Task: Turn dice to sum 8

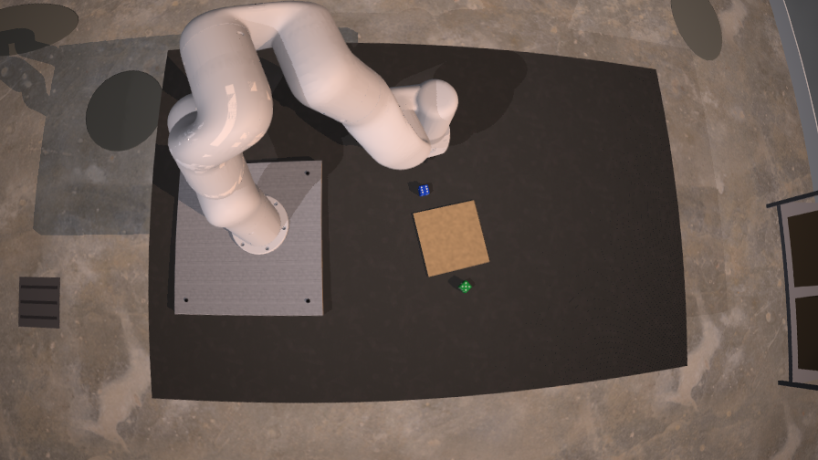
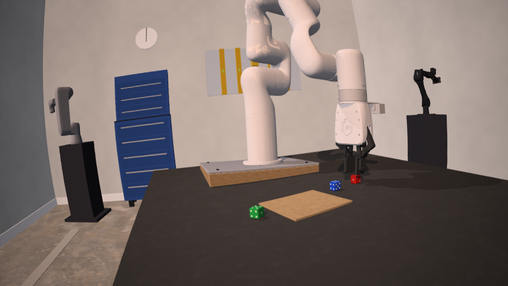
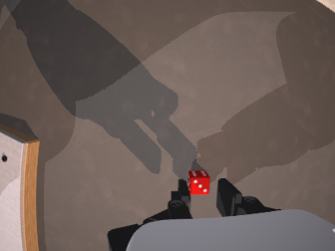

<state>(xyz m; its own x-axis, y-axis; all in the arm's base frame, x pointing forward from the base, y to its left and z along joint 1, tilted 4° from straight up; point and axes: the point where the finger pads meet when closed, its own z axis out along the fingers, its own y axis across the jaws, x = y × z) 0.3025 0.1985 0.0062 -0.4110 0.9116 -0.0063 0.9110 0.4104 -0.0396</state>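
My hand is 40 mm above the red die. From my hand the other things lie so: tan mat: 160 mm to the right, 110 mm ahead, 40 mm below; then green die: 260 mm to the right, 150 mm ahead, 40 mm below; then blue die: 60 mm to the right, 40 mm below, 30 mm ahead.
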